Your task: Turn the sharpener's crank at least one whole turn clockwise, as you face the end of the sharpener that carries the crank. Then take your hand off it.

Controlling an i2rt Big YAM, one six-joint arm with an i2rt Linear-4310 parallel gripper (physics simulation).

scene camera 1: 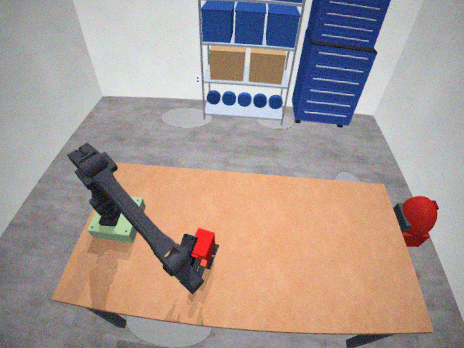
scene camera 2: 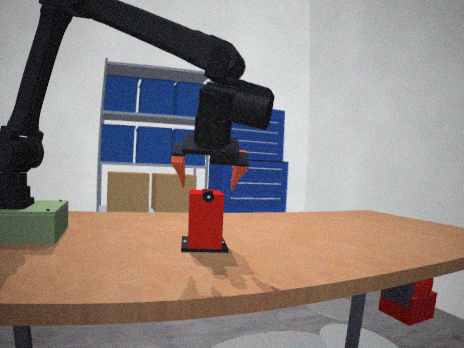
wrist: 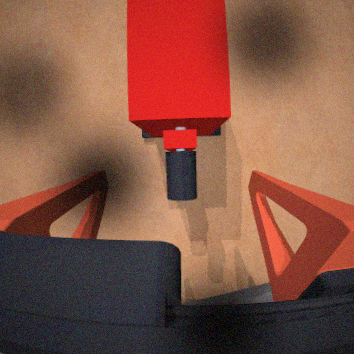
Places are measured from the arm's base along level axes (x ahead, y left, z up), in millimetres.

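Pixels of known places: gripper, between the fingertips: [scene camera 2: 207,187] [wrist: 177,177]; arm's base, origin of its link: [scene camera 1: 111,215] [scene camera 2: 13,205].
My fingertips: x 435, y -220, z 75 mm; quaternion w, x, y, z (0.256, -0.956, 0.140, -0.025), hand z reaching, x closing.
Observation:
For each thing: its top centre in the pictures, then the offset to it from my fingertips. "pt": a spot on its surface instead. Level surfaces: height alone.
- red sharpener, a spot on its surface: [wrist: 178,60] [scene camera 1: 200,245] pt dx +23, dy +81, dz -17 mm
- black handle, a spot on its surface: [wrist: 181,175] [scene camera 2: 208,190] pt dx +2, dy +0, dz -6 mm
- wooden table, height of its surface: dz -145 mm
The red sharpener [scene camera 1: 204,242] [scene camera 2: 206,220] [wrist: 178,60] stands upright on its dark base plate [scene camera 2: 186,245]. Its crank has a short red arm [wrist: 180,139] and a black handle [scene camera 2: 208,196] [wrist: 181,175] that sticks out from the end face. In the scene camera 2 view the handle is at the top of that face, and the arm blends into the red body. My gripper [scene camera 2: 208,188] [wrist: 177,177] is open and empty, pointing down. Its orange fingertips are on either side of the handle in the wrist view, with wide gaps, and slightly above it in the scene camera 2 view.
The arm's green base block [scene camera 1: 112,231] [scene camera 2: 35,225] is at the left of the wooden table [scene camera 1: 300,250] [scene camera 2: 125,270]. A red and dark object [scene camera 1: 419,217] [scene camera 2: 410,302] is beyond the table's right edge. A shelf rack and a blue drawer cabinet [scene camera 1: 332,82] stand at the back wall.

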